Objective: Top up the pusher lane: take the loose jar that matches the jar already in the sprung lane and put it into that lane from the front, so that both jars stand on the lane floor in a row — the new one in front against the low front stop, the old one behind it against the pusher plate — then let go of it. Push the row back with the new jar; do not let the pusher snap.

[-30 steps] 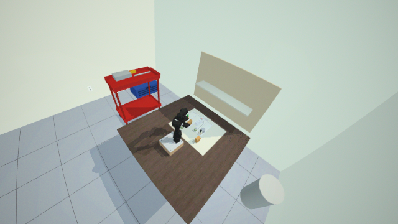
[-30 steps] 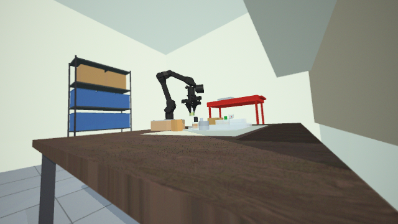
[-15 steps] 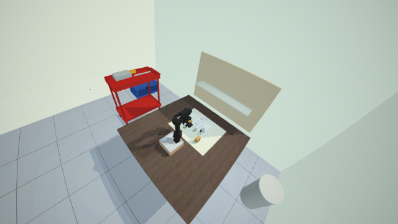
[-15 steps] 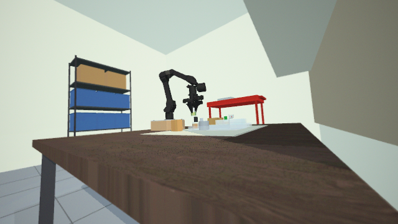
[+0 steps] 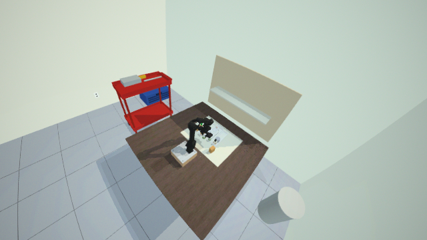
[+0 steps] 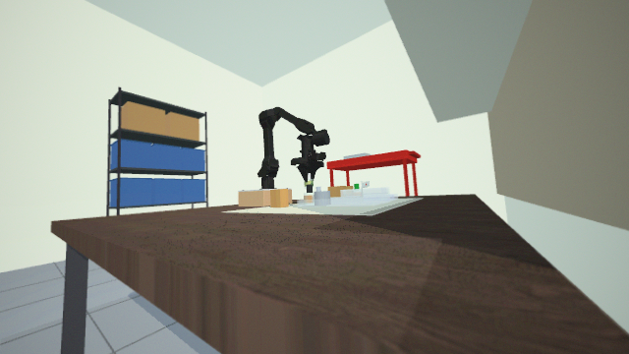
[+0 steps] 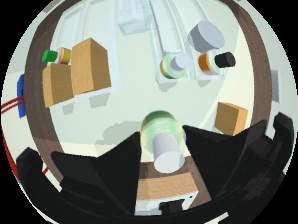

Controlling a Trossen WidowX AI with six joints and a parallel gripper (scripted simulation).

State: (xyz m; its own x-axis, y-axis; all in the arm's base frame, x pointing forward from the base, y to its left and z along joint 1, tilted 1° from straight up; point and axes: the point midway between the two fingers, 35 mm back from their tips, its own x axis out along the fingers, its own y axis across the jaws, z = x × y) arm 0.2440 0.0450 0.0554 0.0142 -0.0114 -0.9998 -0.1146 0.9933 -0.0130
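My gripper tip is 150 mm short of the grey cylinder, 100 mm to the left of it and 70 mm above it. Round my gripper tip: clear sprung lane 220 mm ahead, 80 mm below, 20 mm to the left.
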